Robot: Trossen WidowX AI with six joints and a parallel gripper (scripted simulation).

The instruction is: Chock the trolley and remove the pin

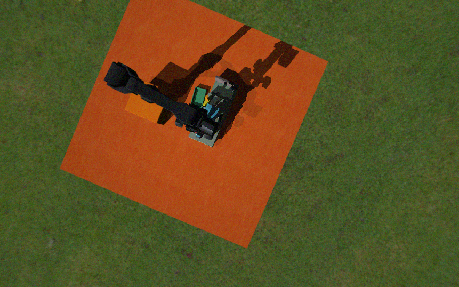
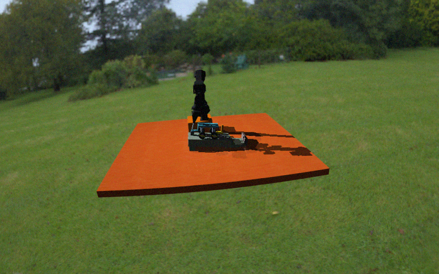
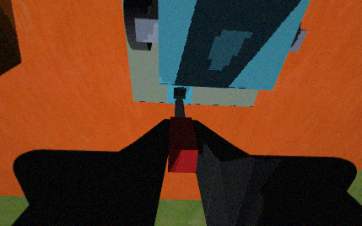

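Right now my gripper tip is 18 cm to the right of the green tray, 18 cm above it and 13 cm past it. From my gripper tip the other things lie so: blue trolley (9 cm to the left, 6 cm below, 1 cm ahead); then grey ramp (12 cm below, 10 cm to the left, 1 cm ahead); then stop pin (right at my gripper tip).
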